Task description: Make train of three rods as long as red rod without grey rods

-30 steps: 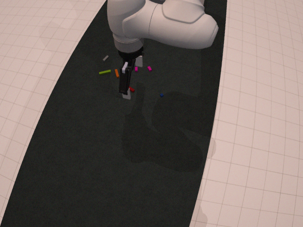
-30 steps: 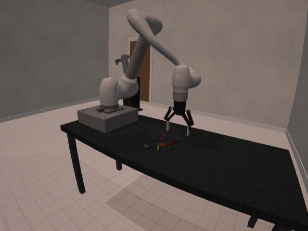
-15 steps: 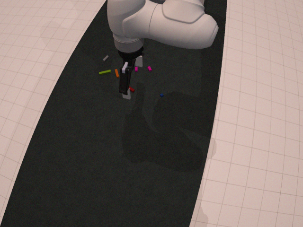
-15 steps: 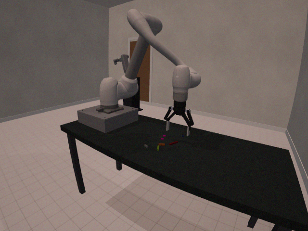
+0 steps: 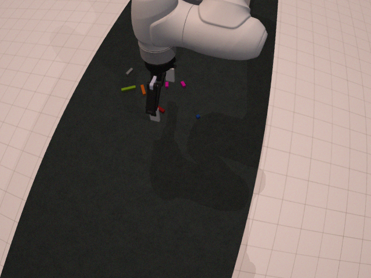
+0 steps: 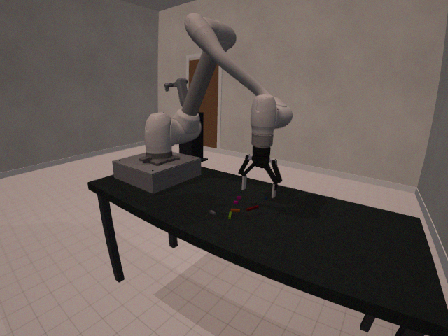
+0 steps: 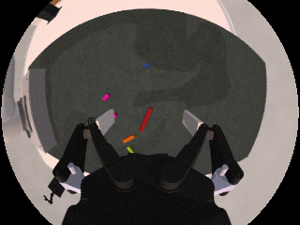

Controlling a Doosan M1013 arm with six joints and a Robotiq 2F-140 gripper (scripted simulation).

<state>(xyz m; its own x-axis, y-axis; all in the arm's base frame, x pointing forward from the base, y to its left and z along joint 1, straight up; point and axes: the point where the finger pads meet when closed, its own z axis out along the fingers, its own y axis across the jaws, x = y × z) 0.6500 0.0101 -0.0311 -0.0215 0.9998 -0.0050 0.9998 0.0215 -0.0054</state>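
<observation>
Now: hand 1 cm past the blue rod, 11 cm to the right of it and 7 cm above it. Also, from my hand: red rod (1 cm behind, 3 cm to the right, 7 cm below); lime rod (5 cm behind, 15 cm to the right, 7 cm below); orange rod (6 cm behind, 9 cm to the right, 7 cm below).
</observation>
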